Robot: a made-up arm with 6 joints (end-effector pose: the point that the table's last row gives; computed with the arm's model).
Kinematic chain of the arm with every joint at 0, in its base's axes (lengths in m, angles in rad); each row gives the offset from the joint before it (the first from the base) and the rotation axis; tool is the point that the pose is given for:
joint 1: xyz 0 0 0.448 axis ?
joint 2: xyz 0.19 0 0 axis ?
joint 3: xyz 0 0 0.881 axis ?
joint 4: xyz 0 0 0.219 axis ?
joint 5: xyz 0.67 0 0 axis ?
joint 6: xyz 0.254 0 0 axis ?
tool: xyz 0 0 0
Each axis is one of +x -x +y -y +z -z.
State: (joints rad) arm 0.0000 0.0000 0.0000 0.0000 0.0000 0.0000
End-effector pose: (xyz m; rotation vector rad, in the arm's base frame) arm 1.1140 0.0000 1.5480 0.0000 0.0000 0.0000
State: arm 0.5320 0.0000 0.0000 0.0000 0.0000 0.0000
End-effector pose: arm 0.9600 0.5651 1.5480 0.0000 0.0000 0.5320
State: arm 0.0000 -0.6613 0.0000 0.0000 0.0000 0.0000
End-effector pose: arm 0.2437 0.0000 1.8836 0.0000 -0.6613 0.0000
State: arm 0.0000 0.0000 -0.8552 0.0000 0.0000 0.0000
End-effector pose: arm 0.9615 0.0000 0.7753 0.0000 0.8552 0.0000
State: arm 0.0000 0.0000 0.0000 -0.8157 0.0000 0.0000
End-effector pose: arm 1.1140 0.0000 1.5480 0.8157 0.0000 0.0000
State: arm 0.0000 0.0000 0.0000 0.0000 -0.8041 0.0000
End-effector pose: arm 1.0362 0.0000 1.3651 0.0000 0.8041 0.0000
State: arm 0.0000 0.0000 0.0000 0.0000 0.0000 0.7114
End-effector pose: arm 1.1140 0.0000 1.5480 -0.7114 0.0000 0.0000
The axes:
joint 1: +z
joint 2: +y
joint 3: -y
joint 4: -x
joint 5: -y
joint 6: -x

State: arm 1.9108 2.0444 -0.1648 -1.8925 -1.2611 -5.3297
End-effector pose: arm -0.4718 0.6455 -0.7301 -0.4533 2.6730 0.4595
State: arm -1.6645 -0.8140 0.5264 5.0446 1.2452 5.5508
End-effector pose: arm -0.1733 0.5874 1.8522 -0.3168 -2.6039 0.5658
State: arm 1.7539 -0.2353 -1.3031 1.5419 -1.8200 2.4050
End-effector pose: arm 0.1576 0.5001 0.8747 1.2500 -0.1542 0.1588
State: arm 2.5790 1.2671 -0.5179 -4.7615 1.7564 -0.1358
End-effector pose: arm -1.0839 0.3887 0.0534 0.0060 -0.4800 -2.1574
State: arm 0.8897 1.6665 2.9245 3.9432 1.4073 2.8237
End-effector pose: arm 0.9228 0.8526 1.0544 0.0917 0.0610 0.0974
